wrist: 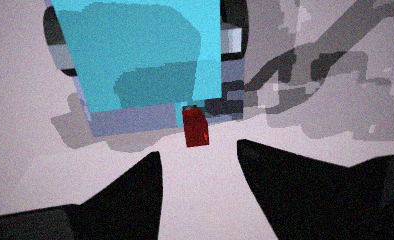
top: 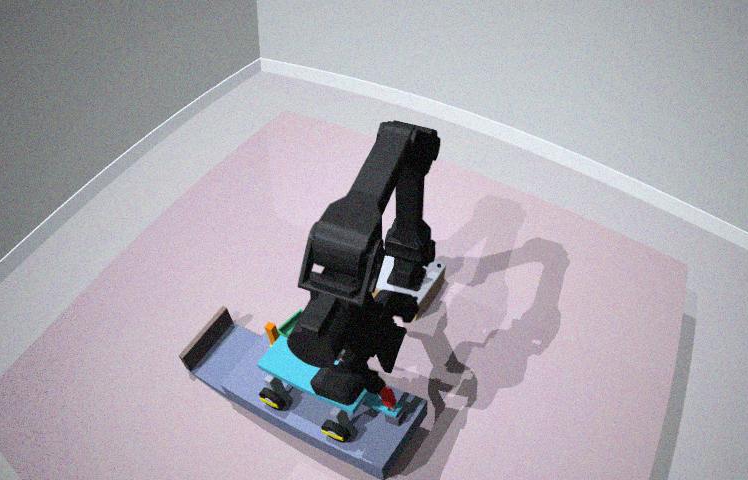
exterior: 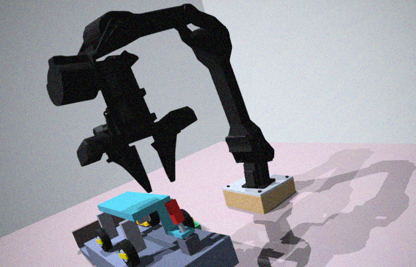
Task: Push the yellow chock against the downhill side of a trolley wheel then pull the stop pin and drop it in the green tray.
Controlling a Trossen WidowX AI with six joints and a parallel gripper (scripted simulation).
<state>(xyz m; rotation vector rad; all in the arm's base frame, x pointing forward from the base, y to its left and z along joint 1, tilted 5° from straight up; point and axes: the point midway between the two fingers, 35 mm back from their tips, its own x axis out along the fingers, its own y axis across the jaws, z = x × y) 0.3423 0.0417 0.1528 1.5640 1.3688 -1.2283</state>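
Right now my gripper tip is 6 cm above the red-headed stop pin and 2 cm to the right of it. The rest, counted from my gripper tip: yellow chock (20 cm to the right, 11 cm below, 7 cm behind); then blue-grey ramp (14 cm below, 11 cm to the right); then trolley (10 cm to the right, 8 cm below).
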